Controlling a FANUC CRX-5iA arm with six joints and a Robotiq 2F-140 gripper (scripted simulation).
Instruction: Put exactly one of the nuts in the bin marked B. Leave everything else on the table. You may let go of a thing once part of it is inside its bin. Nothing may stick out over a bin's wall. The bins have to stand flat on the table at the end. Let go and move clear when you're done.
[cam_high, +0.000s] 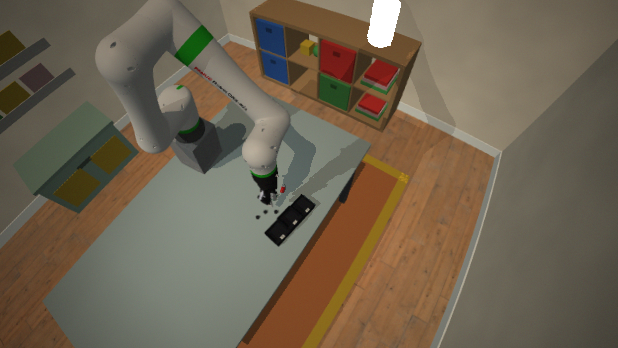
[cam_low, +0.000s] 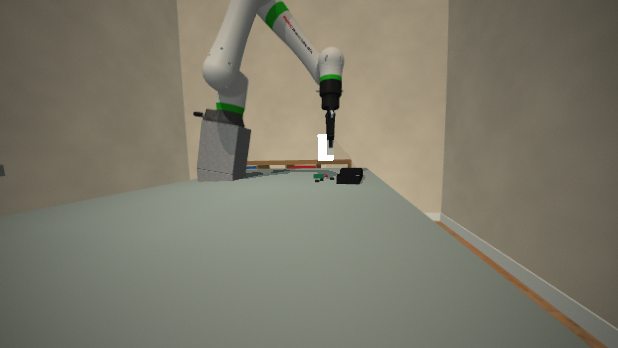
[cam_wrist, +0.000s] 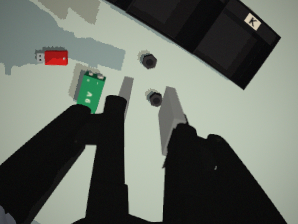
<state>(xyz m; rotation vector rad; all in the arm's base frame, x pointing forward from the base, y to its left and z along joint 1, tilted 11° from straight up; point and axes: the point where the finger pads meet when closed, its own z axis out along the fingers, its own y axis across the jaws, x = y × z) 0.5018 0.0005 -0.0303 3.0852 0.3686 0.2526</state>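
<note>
Now: hand 130 mm above the green part, 50 mm to the right of it and 50 mm past it. Round my hand: small red part (130 mm below, 110 mm to the left, 40 mm behind).
</note>
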